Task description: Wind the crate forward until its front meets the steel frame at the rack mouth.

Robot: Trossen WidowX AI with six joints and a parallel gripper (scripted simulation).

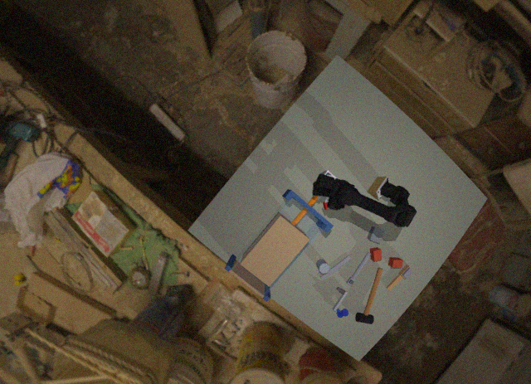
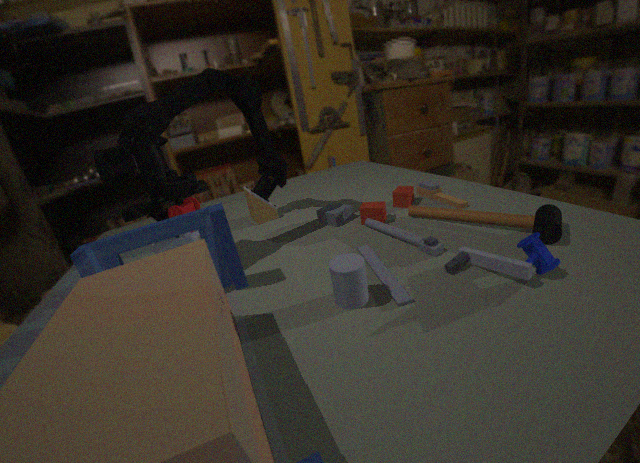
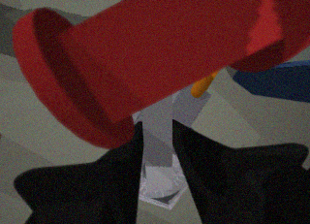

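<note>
My gripper tip is 20 mm below the red-knobbed handle, 10 mm to the right of it and 10 mm short of it. From my gripper tip the other things lie so: grey winch: 60 mm below, 50 mm behind, 40 mm to the right; then blue steel frame: 120 mm ahead, 20 mm above, 10 mm to the right; then red knob: 50 mm above, 40 mm ahead, 30 mm to the left.
</note>
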